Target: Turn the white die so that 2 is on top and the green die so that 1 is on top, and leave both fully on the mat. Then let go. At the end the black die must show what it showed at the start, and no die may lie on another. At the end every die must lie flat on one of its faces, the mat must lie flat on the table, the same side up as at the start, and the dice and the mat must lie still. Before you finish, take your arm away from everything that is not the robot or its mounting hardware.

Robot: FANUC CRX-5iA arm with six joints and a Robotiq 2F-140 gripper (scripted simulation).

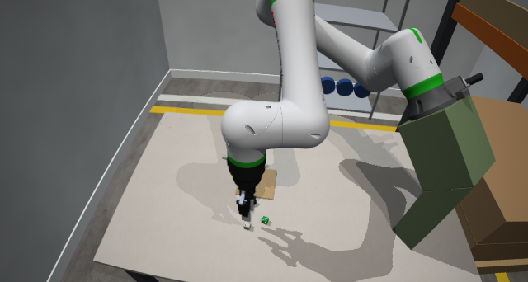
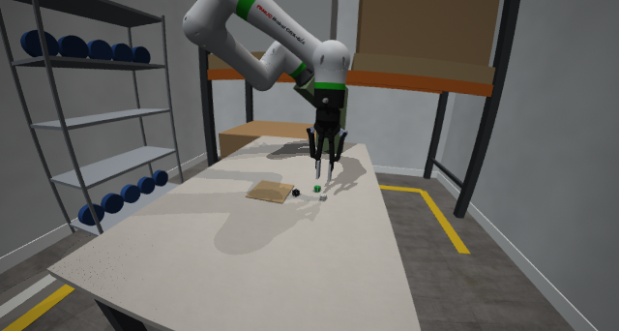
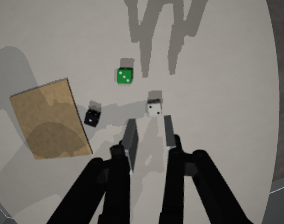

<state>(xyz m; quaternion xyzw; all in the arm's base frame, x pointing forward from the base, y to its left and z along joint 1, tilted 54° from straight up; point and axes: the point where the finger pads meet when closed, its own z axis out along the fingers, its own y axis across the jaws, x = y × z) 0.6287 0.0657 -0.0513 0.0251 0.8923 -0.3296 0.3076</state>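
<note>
The white die is 10 cm below my hand. The rest, counted from my hand: mat: 4 cm behind, 19 cm to the right, 11 cm below; black die: 2 cm behind, 9 cm to the right, 10 cm below; green die: 6 cm behind, 2 cm to the right, 10 cm below.
</note>
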